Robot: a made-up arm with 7 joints.
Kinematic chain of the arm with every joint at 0, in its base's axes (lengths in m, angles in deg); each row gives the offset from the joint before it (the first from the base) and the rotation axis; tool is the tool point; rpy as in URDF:
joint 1: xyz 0 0 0.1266 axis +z
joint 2: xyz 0 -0.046 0.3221 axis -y
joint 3: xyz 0 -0.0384 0.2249 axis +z
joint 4: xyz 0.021 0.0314 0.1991 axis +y
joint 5: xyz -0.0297 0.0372 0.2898 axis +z
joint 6: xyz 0 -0.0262 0.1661 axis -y
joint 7: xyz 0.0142 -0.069 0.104 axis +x
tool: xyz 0 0 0 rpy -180 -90 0
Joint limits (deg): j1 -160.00..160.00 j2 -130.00..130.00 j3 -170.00..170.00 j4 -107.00..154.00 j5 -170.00..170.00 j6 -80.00..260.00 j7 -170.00..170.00
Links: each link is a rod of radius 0.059 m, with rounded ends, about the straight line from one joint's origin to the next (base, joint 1, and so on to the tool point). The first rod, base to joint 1, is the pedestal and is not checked.
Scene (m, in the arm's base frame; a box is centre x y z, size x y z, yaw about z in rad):
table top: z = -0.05
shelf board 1: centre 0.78 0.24 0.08 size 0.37 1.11 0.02 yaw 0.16
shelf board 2: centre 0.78 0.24 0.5 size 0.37 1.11 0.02 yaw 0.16
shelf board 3: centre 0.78 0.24 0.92 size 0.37 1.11 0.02 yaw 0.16
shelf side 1: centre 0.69 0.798 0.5 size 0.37 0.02 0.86 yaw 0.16
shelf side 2: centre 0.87 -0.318 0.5 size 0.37 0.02 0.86 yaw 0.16
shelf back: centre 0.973 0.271 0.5 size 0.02 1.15 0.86 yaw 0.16
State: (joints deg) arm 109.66 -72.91 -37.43 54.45 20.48 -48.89 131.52
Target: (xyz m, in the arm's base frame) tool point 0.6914 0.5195 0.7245
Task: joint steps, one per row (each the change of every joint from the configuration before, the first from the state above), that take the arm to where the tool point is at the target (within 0.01 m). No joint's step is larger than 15 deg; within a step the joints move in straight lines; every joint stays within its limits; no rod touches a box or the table.
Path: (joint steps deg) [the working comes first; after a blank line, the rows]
Joints at the target: 70.06 -52.49 -59.86 45.77 15.35 -39.12 131.52
Straight joint move there: touches shelf board 2, shelf side 1.

1: 0.81 2.16 -12.78 2.76 0.33 -5.30 0.84
2: 0.81 2.17 -12.78 2.77 0.33 -5.30 0.84
3: 0.81 2.16 -12.78 2.76 0.33 -5.29 0.84
4: 0.81 2.16 -12.78 2.77 0.33 -5.30 0.84
5: -14.28 3.93 9.56 -6.58 -2.15 10.32 -1.12
6: -14.28 3.92 9.57 -6.58 -2.15 10.32 -1.12
7: -14.28 3.92 9.56 -6.58 -2.15 10.32 -1.12

